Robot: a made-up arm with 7 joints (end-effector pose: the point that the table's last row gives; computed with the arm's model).
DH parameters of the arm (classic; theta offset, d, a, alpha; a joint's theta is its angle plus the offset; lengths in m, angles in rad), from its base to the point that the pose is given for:
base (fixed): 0 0 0 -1.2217
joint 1: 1.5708 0 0 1.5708
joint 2: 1.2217 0 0 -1.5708
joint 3: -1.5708 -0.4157 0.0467 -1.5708
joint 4: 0 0 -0.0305 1.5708
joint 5: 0 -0.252 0 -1.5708
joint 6: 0 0 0 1.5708
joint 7: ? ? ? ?
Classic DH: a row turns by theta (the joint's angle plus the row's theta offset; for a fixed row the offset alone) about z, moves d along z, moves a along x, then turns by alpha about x.
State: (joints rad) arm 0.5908 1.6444 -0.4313 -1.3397 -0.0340 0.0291 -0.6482
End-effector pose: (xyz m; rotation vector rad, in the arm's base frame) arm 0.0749 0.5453 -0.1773 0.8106 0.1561 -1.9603
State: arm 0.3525 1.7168 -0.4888 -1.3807 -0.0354 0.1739 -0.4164
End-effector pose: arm 0.1588 0.5329 -0.1314 1.0413 0.0589 -1.7238
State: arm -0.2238 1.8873 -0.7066 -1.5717 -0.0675 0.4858 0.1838
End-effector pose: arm 0.2678 0.4652 0.0068 1.3841 -0.4064 -1.1334
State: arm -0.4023 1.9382 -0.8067 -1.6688 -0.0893 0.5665 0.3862
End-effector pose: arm 0.2732 0.4376 0.0411 1.4018 -0.5949 -0.9735
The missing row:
joint 7: 0 0 0 0
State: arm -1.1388 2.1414 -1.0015 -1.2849 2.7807 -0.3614 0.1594
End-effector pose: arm 0.1691 0.4916 0.2728 -0.4791 -2.2619 1.0388
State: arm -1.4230 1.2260 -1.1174 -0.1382 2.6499 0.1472 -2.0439
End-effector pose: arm 0.4618 0.4717 0.1227 1.1582 -1.2534 -0.2225
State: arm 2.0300 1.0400 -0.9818 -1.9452 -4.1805 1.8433 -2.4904
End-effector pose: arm -0.4540 0.0199 0.0533 -2.0482 -0.9103 0.4600
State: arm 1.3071 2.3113 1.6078 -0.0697 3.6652 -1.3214 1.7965
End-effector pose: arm 0.2763 0.5432 0.2785 0.9230 0.6688 -0.1501
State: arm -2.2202 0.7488 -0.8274 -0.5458 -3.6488 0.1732 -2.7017
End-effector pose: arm 0.4472 -0.0201 0.4910 1.3155 -2.3888 -1.0243
